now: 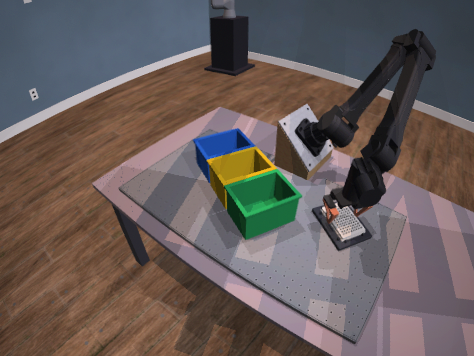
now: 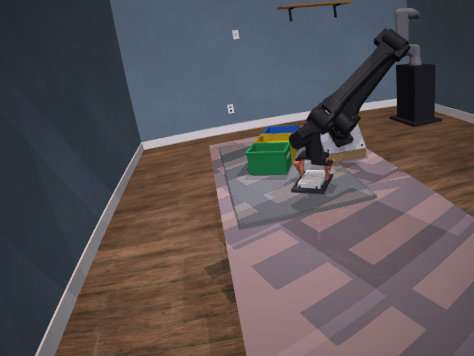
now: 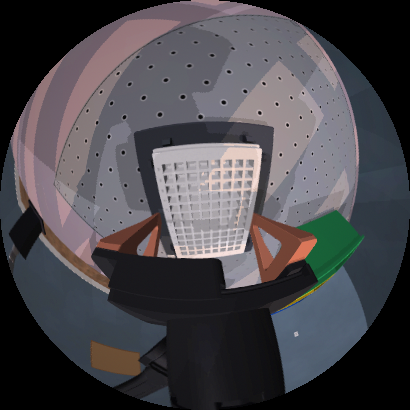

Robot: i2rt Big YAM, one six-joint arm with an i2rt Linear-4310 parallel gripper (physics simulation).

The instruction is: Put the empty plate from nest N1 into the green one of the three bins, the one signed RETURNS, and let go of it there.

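Frame: origin at the arm's base, x up, y left, z back, level; centimetres.
Seen in the pictures: gripper, fingertip midpoint: (image 1: 341, 219) (image 2: 314, 179) (image 3: 205, 217); arm's base at its link origin: (image 1: 309, 137) (image 2: 339, 133).
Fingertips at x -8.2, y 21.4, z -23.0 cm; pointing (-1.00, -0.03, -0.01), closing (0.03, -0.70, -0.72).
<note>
Offsets run from my fingertips to a thing's top centre. "pt": to the spot under its first point. Level surfaces: height alone.
The white plate {dx +1.3, dy +0.5, dz -0.9 cm} (image 1: 348, 223) (image 2: 313, 179) (image 3: 207, 192) with a grid of square wells sits flat in the dark nest {dx +0.9, dy +0.5, dz -1.0 cm} (image 1: 342, 245) (image 2: 310, 190) (image 3: 205, 131). My gripper (image 1: 347, 212) (image 2: 314, 175) (image 3: 205, 217) is open, pointing down, with its orange fingers low at either side of the plate's end that is nearer to the arm. The green bin {dx +8.7, dy -32.9, dz -3.5 cm} (image 1: 270, 216) (image 2: 269, 161) (image 3: 332, 245) stands beside the nest, its open top facing up. Its RETURNS sign cannot be read. The fingertips hide small parts of the plate's sides.
The yellow bin (image 1: 218, 183) (image 2: 275, 137) and the blue bin {pt dx +6.0, dy -48.1, dz -3.5 cm} (image 1: 201, 155) (image 2: 281, 130) stand in a row behind the green bin. The arm's slanted base mount (image 1: 291, 150) (image 2: 350, 154) stands behind the nest. The perforated board {dx -1.3 cm} (image 1: 300, 280) (image 2: 260, 210) (image 3: 200, 70) lies under the nest and bins.
</note>
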